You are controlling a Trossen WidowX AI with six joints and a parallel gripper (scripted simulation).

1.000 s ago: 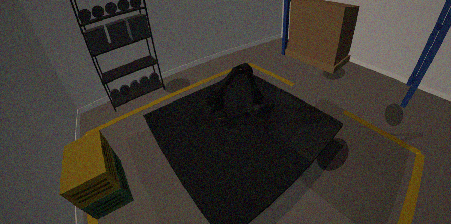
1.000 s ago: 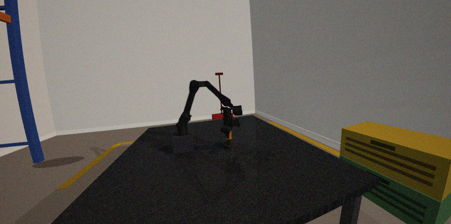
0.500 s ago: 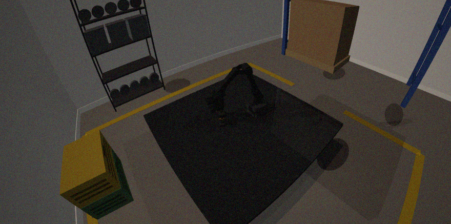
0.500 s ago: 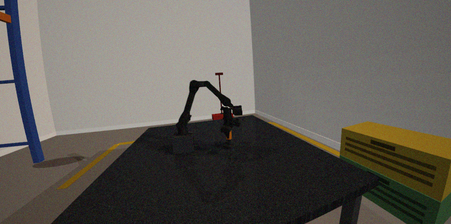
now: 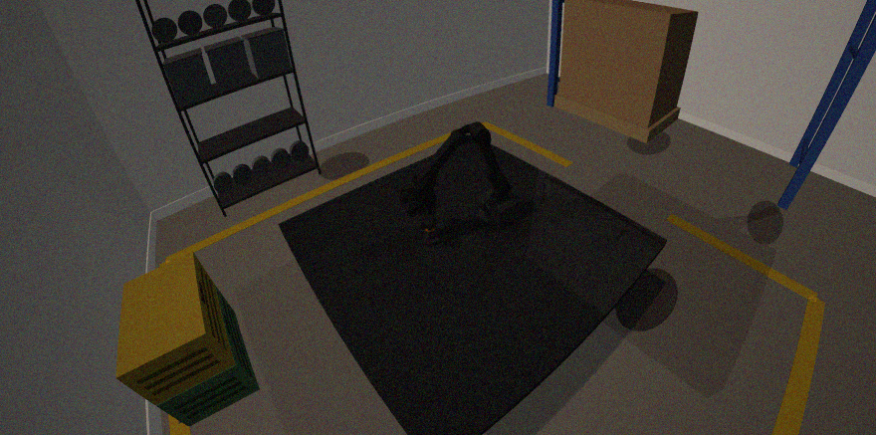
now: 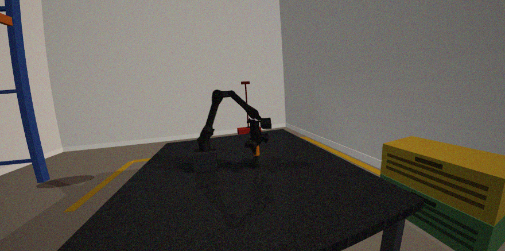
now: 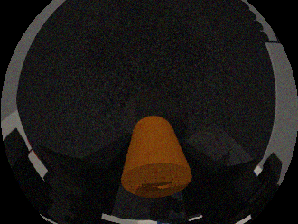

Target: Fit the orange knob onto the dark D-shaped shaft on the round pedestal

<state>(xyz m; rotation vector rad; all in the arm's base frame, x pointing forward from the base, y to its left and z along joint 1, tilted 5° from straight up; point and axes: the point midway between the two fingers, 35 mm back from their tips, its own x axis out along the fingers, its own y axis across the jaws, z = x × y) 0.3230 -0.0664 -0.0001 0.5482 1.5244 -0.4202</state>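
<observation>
My gripper tip is 2 cm below the orange knob. Also, from my gripper tip: round pedestal: 4 cm below.
</observation>
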